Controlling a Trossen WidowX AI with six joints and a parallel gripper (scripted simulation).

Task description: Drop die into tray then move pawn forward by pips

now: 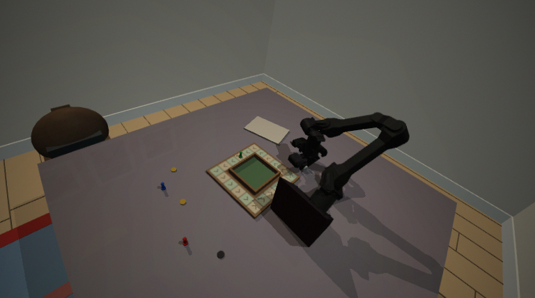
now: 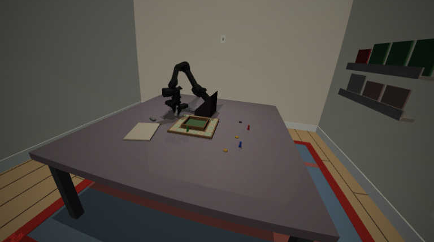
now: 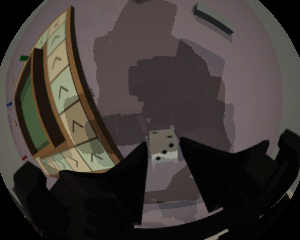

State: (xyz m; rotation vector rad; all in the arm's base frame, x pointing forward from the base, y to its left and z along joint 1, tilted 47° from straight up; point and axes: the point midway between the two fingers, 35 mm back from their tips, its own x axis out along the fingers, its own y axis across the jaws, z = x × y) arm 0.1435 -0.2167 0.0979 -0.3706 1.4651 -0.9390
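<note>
Now: the green pawn 24 cm ahead of my gripper tip, 17 cm to the left of it and 2 cm above it. The rest, counted from my gripper tip: grey block: 12 cm ahead, 14 cm to the right; white die: right at my gripper tip; green dice tray: 13 cm ahead, 19 cm to the left.
</note>
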